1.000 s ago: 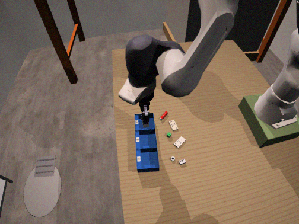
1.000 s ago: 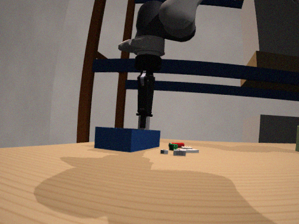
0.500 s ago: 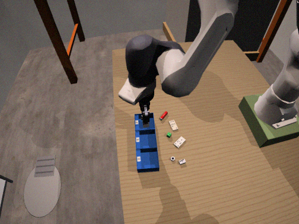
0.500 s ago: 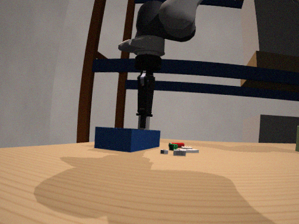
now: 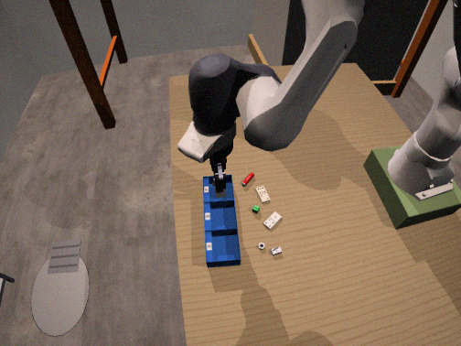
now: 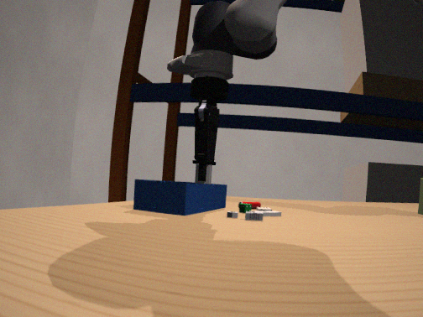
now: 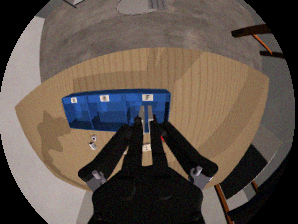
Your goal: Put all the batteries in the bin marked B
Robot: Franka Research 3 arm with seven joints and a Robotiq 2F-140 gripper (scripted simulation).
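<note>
The blue bin is 8 cm to the left of my hand and 3 cm below it. From my hand the other things lie so: grey ring 16 cm to the left, 10 cm behind, 5 cm below; then red battery 8 cm behind, 5 cm to the right, 4 cm below; then green cube 10 cm behind, 5 cm to the left, 4 cm below.
</note>
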